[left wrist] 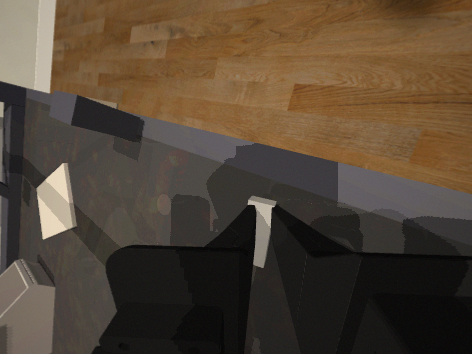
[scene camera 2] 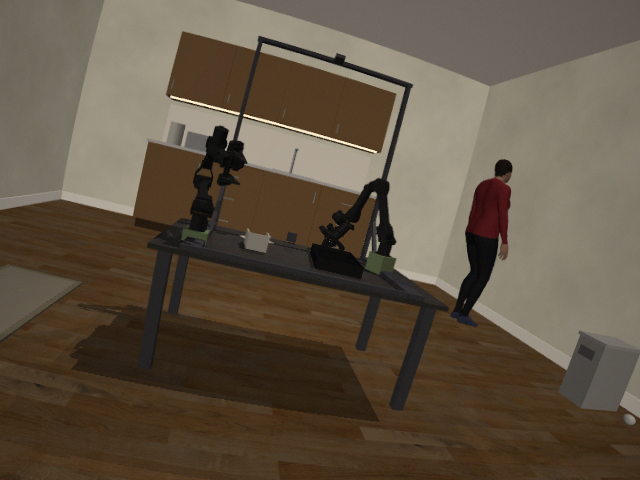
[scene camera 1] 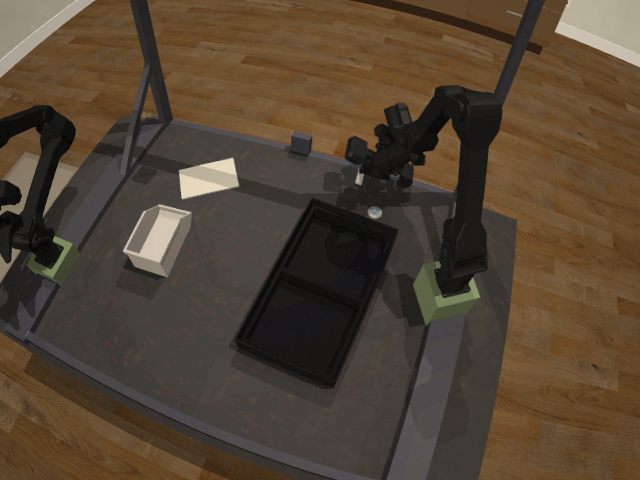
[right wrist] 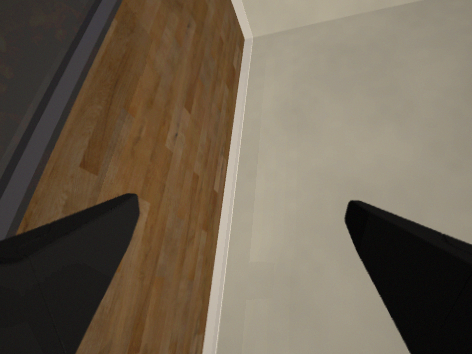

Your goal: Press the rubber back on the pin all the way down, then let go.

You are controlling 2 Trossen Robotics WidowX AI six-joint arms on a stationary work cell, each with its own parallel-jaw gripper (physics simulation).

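Places are measured from the left arm's base along level axes (x back, y down, z right), in metres.
Pixels of known places: left gripper, fingertip midpoint: (left wrist: 262,212) (scene camera 1: 361,172); right gripper, fingertip midpoint: (scene camera 2: 242,174) (right wrist: 244,207); left arm's base, origin of the base link: (scene camera 2: 383,254) (scene camera 1: 452,280); right arm's base, origin of the base link: (scene camera 2: 197,229) (scene camera 1: 49,254).
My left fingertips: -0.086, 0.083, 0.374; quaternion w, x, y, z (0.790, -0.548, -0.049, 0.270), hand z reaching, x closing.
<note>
Ahead of a thing's pixels: the offset from my left fingertips to its middle, as dx, dy, dz.
My left gripper (scene camera 1: 360,171) (left wrist: 262,212) is shut on a small, narrow white piece, taken here as the rubber {-0.007, +0.002, -0.012} (scene camera 1: 359,178) (left wrist: 262,232). It holds the piece over the table's far part, behind the black tray; its height above the table is hard to tell. A small pale disc with a blue centre {+0.002, +0.002, -0.120} (scene camera 1: 374,211) lies on the table beyond the tray's far end, to the lower right of the rubber in scene camera 1. The pin cannot be clearly made out. My right gripper (right wrist: 244,207) is open and empty, off to the left, away from these things.
A black two-compartment tray {-0.167, -0.015, -0.302} (scene camera 1: 320,287) lies in the middle. A white open box {-0.508, -0.025, -0.121} (scene camera 1: 178,237) (scene camera 2: 256,242) and a cream sheet {-0.387, +0.008, +0.059} (scene camera 1: 208,178) (left wrist: 56,205) are to the left. A small dark block {-0.135, -0.021, +0.109} (scene camera 1: 301,143) (left wrist: 107,119) stands at the far edge. A person (scene camera 2: 488,206) stands behind the table at the right.
</note>
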